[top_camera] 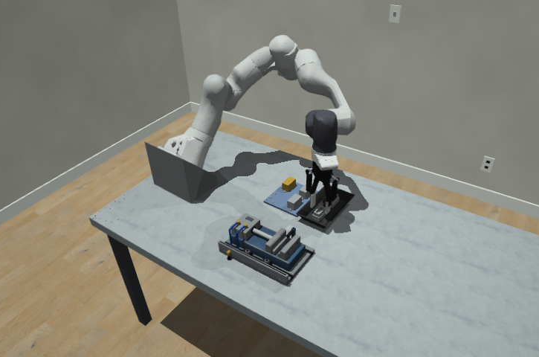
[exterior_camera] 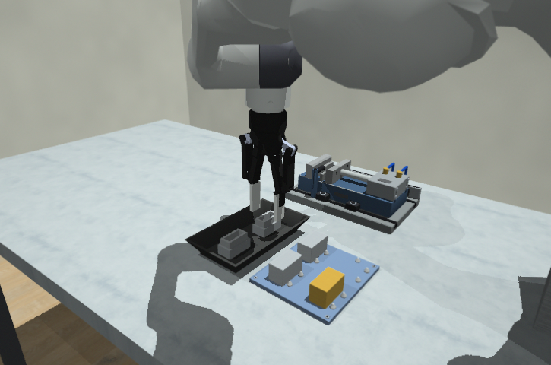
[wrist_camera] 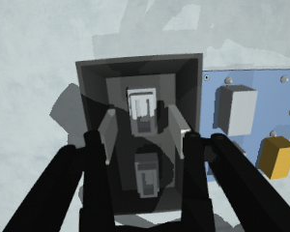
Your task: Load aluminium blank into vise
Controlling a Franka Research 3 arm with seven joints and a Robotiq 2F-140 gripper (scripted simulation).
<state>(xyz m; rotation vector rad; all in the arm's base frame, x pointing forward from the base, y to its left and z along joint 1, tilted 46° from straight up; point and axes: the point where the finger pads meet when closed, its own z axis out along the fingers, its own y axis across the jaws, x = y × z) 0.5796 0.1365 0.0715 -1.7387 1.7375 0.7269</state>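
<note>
Right now my hand is 220 mm past the brass blank, 100 mm to the right of it and 60 mm above it. Round my hand: fixed jaw: 260 mm to the right, 40 mm ahead.
</note>
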